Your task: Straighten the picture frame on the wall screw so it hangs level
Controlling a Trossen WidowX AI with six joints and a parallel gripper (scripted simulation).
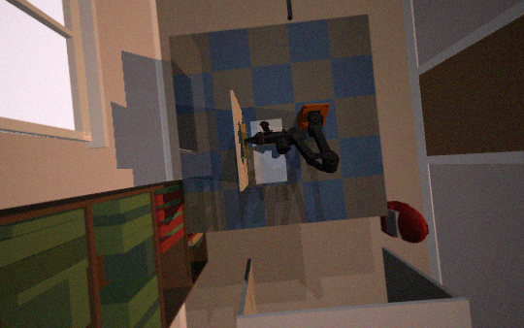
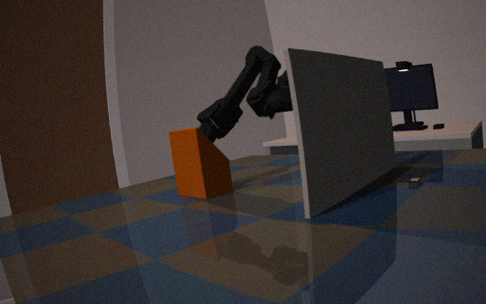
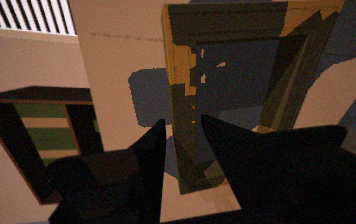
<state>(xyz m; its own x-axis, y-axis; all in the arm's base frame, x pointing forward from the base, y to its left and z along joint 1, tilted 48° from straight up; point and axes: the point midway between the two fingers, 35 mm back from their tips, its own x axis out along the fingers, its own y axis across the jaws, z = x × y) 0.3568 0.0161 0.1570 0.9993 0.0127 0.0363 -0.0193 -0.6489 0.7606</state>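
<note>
The picture frame is 50 mm below my gripper tip and 10 mm ahead of it. From my gripper tip the other things lie so: wall panel (70 mm below, 20 mm ahead, 10 mm to the left).
</note>
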